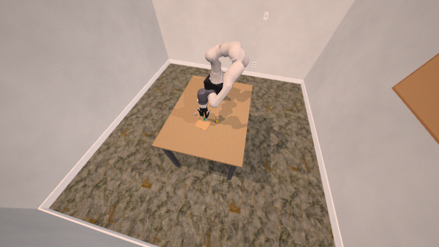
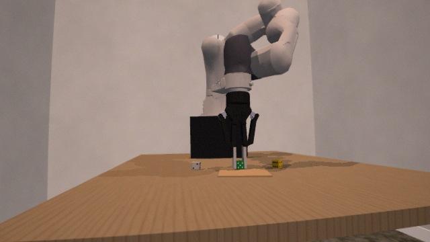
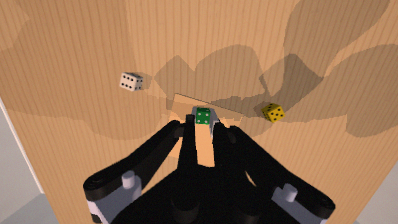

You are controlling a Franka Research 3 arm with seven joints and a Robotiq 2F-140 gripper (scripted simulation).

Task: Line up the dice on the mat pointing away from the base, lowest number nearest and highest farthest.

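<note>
Now: the green die 20 mm below my hand. Round my hand: tan mat: 50 mm ahead, 40 mm below; then white die: 40 mm behind, 130 mm to the right, 30 mm below; then yellow die: 30 mm behind, 130 mm to the left, 30 mm below.
</note>
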